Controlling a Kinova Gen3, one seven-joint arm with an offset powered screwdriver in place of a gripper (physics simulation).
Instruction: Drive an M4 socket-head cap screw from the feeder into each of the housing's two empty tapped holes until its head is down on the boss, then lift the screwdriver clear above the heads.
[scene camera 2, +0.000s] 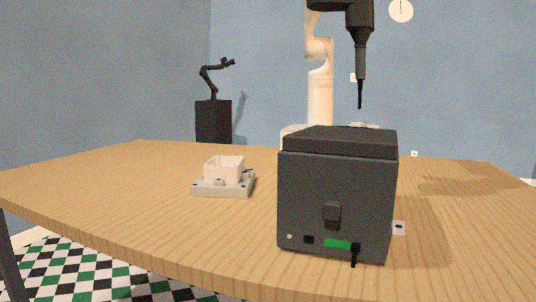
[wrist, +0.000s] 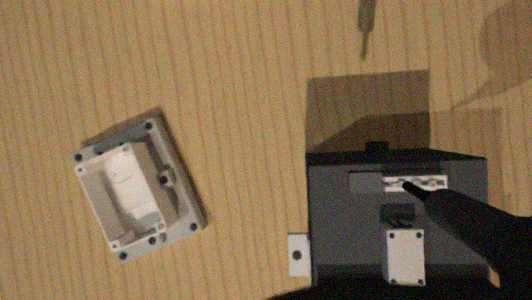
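Observation:
My screwdriver (scene camera 2: 359, 107) (wrist: 406, 185) points straight down in the scene view, its thin black bit apart from and above the feeder. No screw shows at the bit's tip. In the wrist view the tip overlaps the feeder's pale screw rail (wrist: 440, 182), where small screws lie in a row. The dark box-shaped feeder (scene camera 2: 310, 195) (wrist: 340, 215) stands on the table. The pale open-topped housing (scene camera 2: 220, 172) (wrist: 92, 202) sits on a grey plate (scene camera 2: 215, 191) (wrist: 192, 217), turned at an angle in the wrist view. Dark round spots mark holes or screw heads; which holes are empty is too blurred to tell.
The wooden table (scene camera 2: 125, 200) (wrist: 240, 150) carries both. A small light tab (scene camera 2: 398, 228) (wrist: 297, 265) with a dark spot sits beside the feeder's base. A white block (wrist: 406, 255) is on the feeder. A second, dark arm (scene camera 2: 207, 80) stands on a black pedestal (scene camera 2: 214, 120) behind the table.

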